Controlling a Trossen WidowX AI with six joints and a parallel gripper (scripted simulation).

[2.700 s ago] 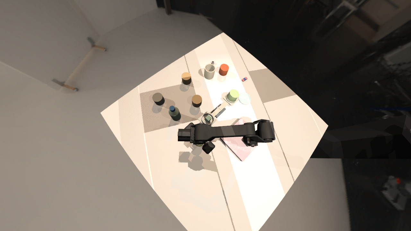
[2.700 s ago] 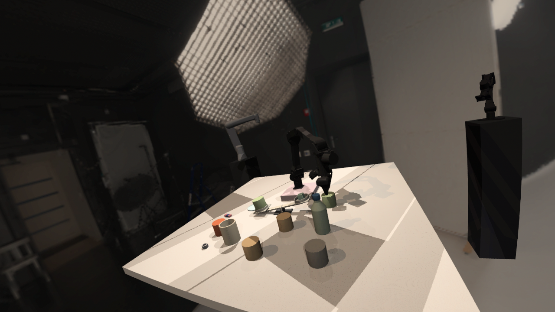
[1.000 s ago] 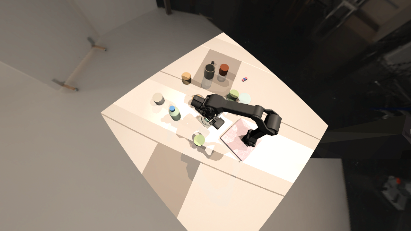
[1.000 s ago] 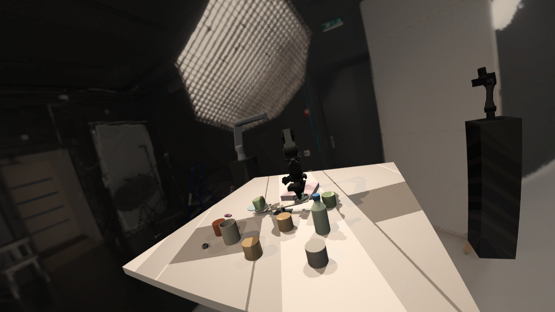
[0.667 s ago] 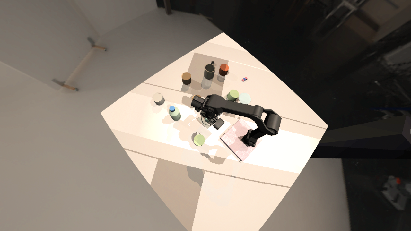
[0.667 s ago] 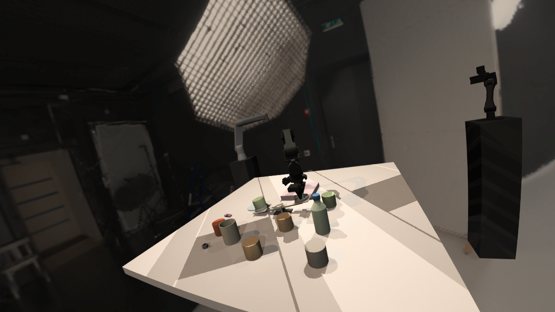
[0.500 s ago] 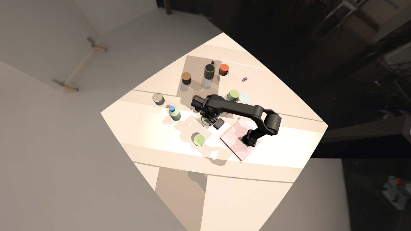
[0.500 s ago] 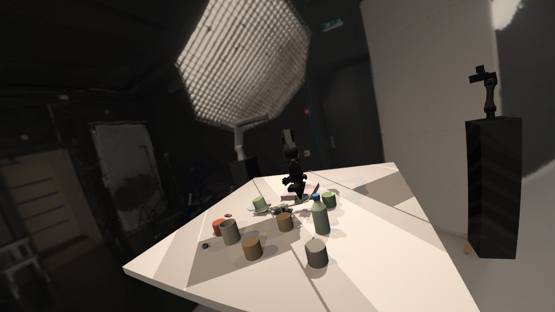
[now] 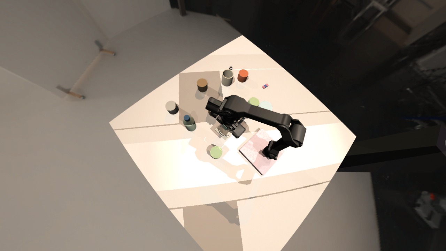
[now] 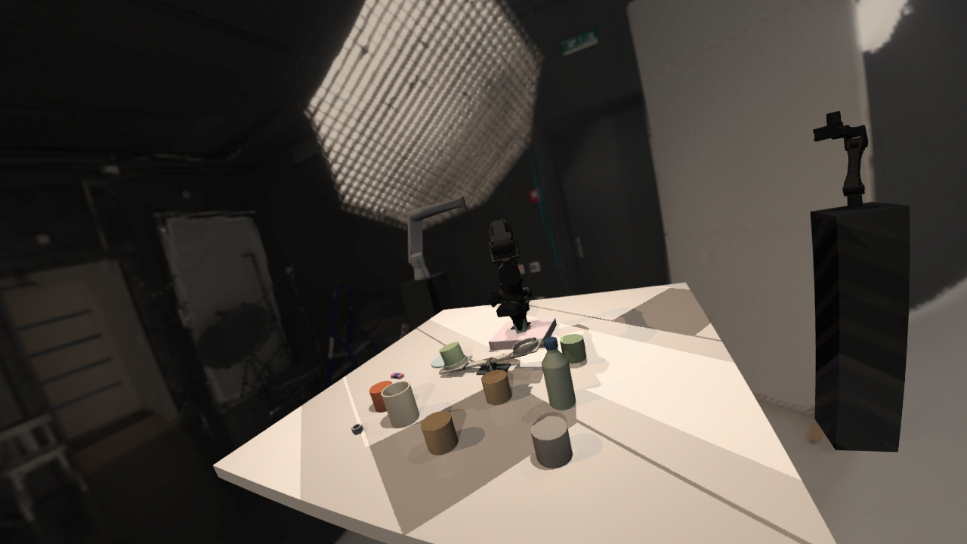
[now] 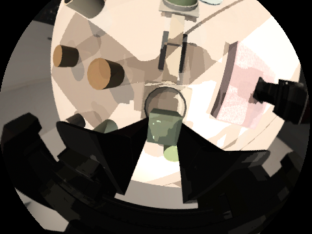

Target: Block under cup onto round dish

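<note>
My gripper tip is now 40 mm past the pale blue round dish, 360 mm to the left of it and 130 mm above it. Also, from my gripper tip: bottle with blue cap: 160 mm ahead, 140 mm to the left, 20 mm below; grey cylinder: 330 mm ahead, 150 mm to the left, 100 mm below; pale green block: 10 mm above.
</note>
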